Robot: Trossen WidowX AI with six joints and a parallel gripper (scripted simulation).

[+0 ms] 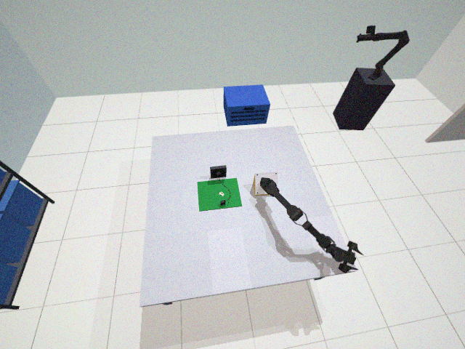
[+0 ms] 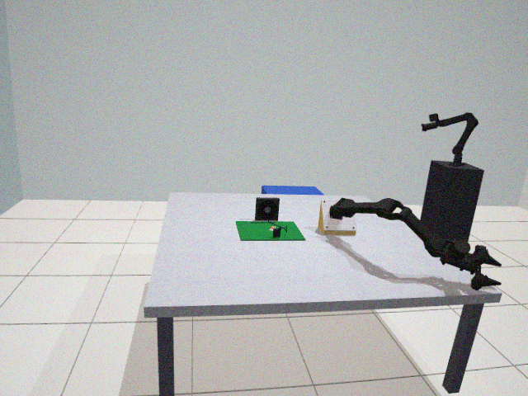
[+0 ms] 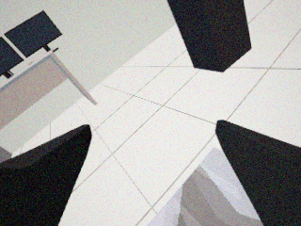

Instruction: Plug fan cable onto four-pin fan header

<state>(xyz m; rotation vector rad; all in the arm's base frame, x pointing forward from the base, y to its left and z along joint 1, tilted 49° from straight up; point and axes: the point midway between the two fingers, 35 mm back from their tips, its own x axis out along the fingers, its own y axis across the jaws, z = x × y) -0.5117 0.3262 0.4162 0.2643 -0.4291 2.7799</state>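
My gripper tip is now 840 mm short of the dark fan plug, 400 mm to the left of it and 40 mm above it. Round my gripper tip: green board: 870 mm ahead, 490 mm to the right, 70 mm below; then black fan: 880 mm ahead, 640 mm to the right; then white four-pin header: 860 mm ahead, 490 mm to the right, 60 mm below.
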